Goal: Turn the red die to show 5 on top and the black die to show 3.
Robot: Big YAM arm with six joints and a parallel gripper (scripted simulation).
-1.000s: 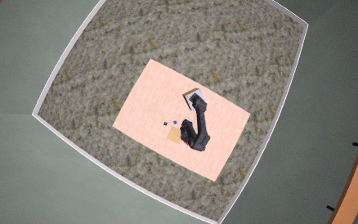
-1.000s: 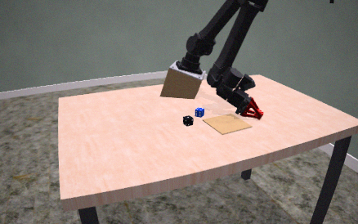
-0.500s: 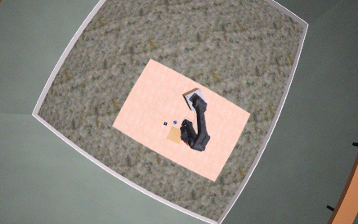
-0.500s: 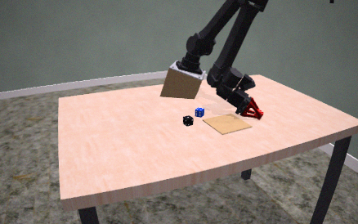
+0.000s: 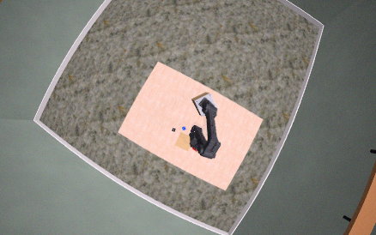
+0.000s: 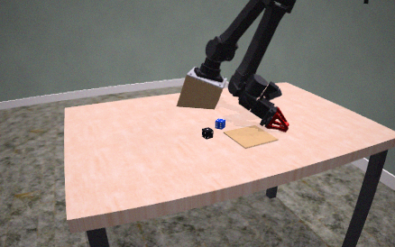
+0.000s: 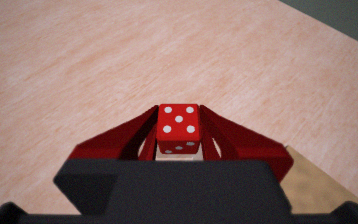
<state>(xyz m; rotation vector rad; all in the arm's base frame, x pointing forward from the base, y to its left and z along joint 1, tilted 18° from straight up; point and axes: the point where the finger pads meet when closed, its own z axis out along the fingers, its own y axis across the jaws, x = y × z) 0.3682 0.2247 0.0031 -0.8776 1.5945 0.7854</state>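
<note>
Right now my hand is 2 cm short of the tan mat, 15 cm to the left of it and 2 cm above it. Round my hand: red die 1 cm to the right; then black die 30 cm to the right; then blue die 7 cm behind, 23 cm to the right.
</note>
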